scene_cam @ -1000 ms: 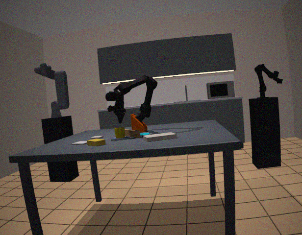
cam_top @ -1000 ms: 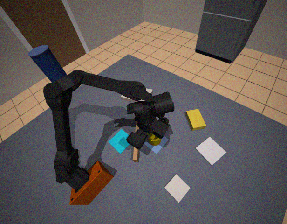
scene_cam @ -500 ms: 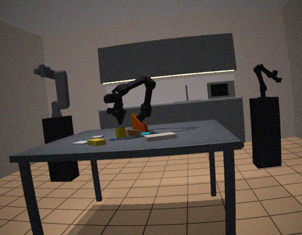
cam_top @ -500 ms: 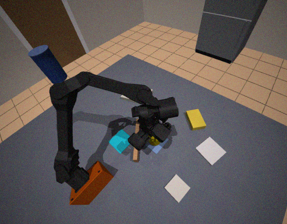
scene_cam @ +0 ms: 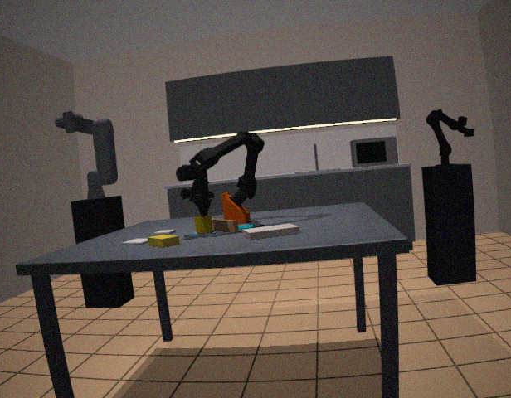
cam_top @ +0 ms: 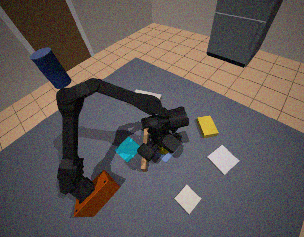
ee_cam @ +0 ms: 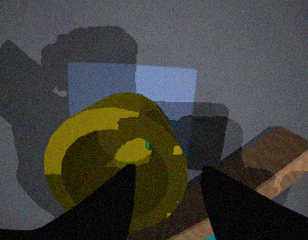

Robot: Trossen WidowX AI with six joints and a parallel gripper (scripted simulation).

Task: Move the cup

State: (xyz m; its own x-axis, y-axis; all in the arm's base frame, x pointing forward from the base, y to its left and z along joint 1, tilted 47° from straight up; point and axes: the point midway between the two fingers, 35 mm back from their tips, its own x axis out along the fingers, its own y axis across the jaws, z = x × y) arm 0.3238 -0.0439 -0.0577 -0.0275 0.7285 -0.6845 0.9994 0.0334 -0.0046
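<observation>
Now: gripper tip 20 mm short of the yellow cup and 30 mm above it. The rest, counted from my gripper tip: light blue pad (30 mm ahead, 70 mm below); cyan pad (90 mm behind, 140 mm to the left, 70 mm below); wooden stick (30 mm behind, 70 mm to the left, 50 mm below).
</observation>
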